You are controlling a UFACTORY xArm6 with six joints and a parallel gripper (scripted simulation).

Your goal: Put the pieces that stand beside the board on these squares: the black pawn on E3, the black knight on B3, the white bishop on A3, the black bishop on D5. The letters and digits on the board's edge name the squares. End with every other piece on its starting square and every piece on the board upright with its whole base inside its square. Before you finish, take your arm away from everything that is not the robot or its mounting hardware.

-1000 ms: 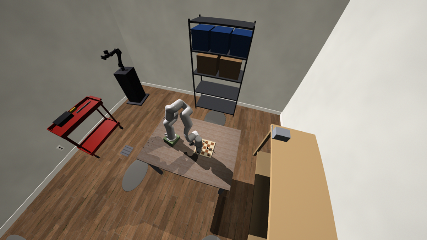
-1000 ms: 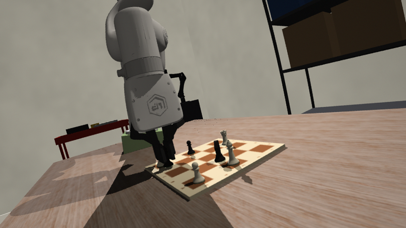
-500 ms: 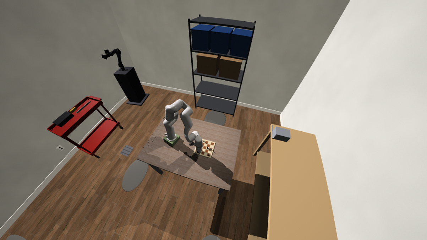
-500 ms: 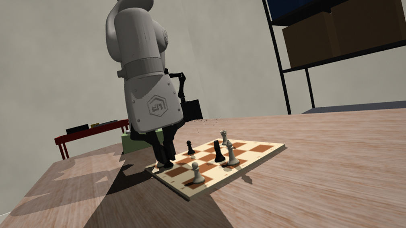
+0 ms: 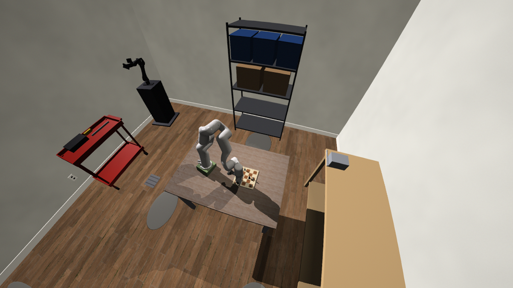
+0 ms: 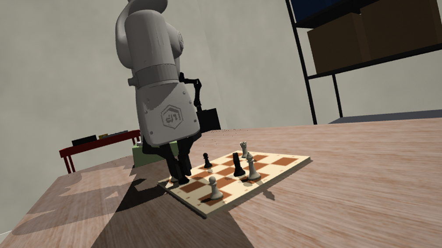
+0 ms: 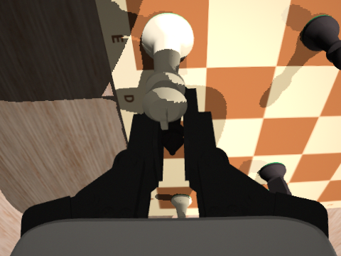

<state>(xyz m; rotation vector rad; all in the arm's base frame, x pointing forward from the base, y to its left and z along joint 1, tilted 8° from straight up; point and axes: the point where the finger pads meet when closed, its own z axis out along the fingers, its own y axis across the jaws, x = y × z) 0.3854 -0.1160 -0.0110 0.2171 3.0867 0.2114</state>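
The black knight lies 10 mm below my hand. Round my hand: black pawn: 30 mm behind, 80 mm to the left, 20 mm below; then chessboard: 50 mm ahead, 70 mm to the left, 40 mm below; then tall white piece: 40 mm behind.
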